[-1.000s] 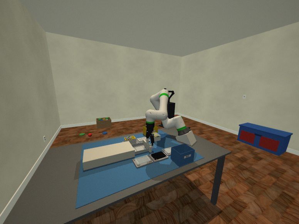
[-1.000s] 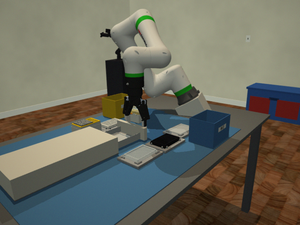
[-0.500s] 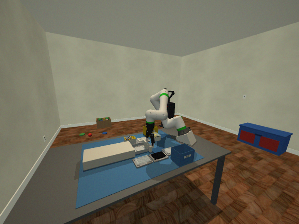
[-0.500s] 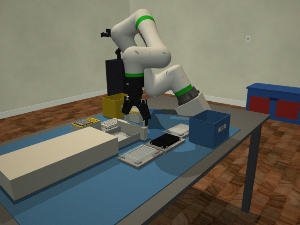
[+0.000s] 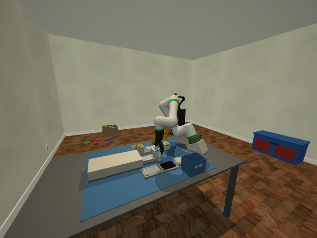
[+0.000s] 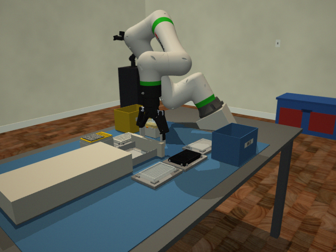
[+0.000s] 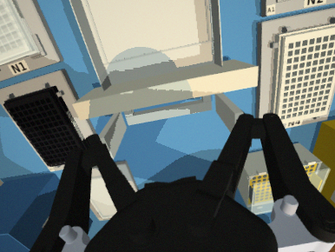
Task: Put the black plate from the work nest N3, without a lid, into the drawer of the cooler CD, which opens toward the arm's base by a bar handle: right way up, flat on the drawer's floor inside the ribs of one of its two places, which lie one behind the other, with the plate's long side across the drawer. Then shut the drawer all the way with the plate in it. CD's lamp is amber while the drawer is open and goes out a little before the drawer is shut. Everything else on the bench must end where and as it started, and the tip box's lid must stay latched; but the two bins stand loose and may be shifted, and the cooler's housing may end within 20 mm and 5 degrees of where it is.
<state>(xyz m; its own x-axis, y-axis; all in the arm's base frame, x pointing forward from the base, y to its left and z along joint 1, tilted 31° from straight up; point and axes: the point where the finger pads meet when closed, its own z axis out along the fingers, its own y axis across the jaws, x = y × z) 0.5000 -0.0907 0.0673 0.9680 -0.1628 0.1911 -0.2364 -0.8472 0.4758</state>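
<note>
The black plate is 190 mm to the left of my hand, 40 mm ahead of it and 30 mm below it. From my hand the other things lie so: white plate 190 mm to the right, 40 mm behind, 30 mm below; drawer 150 mm ahead, 40 mm to the right, 30 mm below; pale lid 200 mm to the left, 130 mm behind, 30 mm below.
</note>
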